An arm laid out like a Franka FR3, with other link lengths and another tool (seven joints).
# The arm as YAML. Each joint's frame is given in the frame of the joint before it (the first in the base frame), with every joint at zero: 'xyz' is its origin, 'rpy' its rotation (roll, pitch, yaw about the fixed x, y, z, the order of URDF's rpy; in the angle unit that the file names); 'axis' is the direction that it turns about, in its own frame. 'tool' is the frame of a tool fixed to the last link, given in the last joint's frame.
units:
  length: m
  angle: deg
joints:
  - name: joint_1
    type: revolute
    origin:
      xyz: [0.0, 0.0, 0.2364]
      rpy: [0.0, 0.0, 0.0]
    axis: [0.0, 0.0, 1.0]
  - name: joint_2
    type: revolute
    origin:
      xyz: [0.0, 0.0, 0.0]
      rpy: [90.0, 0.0, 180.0]
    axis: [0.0, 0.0, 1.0]
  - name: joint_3
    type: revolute
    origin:
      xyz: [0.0, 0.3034, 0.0]
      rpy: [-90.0, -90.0, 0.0]
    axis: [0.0, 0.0, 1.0]
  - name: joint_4
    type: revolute
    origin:
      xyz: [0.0, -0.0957, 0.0]
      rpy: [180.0, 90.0, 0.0]
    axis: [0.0, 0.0, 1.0]
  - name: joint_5
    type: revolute
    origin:
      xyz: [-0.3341, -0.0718, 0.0]
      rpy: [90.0, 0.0, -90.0]
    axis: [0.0, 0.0, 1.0]
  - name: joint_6
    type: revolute
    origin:
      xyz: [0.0, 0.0, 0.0]
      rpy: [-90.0, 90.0, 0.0]
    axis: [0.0, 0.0, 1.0]
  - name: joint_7
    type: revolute
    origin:
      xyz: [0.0, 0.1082, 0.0]
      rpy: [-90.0, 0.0, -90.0]
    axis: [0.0, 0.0, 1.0]
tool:
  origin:
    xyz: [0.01, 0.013, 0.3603]
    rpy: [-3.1, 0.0, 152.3]
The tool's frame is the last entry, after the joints.
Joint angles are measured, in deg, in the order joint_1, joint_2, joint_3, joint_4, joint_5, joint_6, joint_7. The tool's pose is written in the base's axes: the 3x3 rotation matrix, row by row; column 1 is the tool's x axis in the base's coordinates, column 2 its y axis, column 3 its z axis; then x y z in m. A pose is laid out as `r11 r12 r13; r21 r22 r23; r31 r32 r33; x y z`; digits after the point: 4 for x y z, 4 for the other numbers.
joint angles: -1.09 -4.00 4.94 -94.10 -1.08 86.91 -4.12
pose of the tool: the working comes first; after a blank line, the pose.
Where each joint sits with the arm in this pose, in the base's axes (m; each line is computed from the numbers above, not from the rounded line before):
joint_1: 0.0000 0.0000 0.2364
joint_2: 0.0000 0.0000 0.2364
joint_3: -0.0212 0.0004 0.5391
joint_4: 0.0741 0.0068 0.5457
joint_5: 0.4076 0.0296 0.6168
joint_6: 0.4076 0.0296 0.6168
joint_7: 0.5154 0.0367 0.6108
the tool: 0.4842 0.0379 0.2515

0.8113 0.5843 -0.0226; 0.5815 -0.8103 -0.0724; -0.0606 0.0456 -0.9971; 0.4842 0.0379 0.2515
